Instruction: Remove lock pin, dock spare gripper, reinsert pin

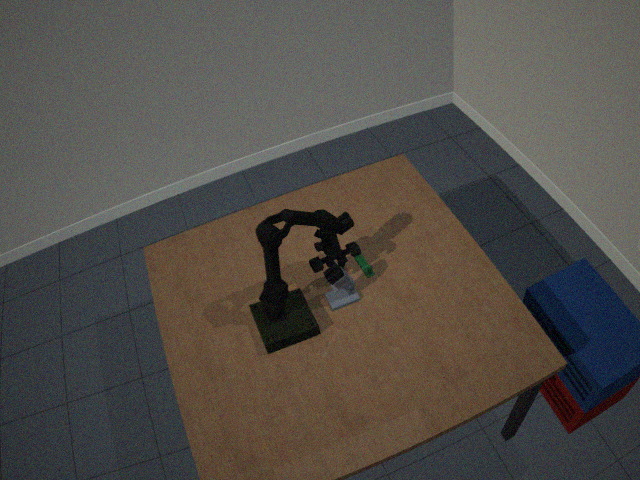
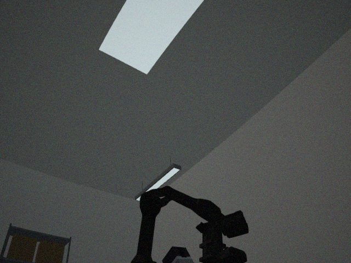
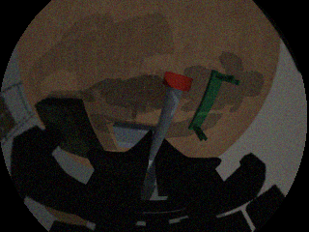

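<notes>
Now: the grey mount 7 cm to the right of my gripper tip and 1 cm behind it. The rest, counted from my gripper tip: spare gripper (7 cm to the right, 7 cm above, 2 cm behind); green pin cradle (11 cm ahead, 5 cm to the left, 3 cm below).
</notes>
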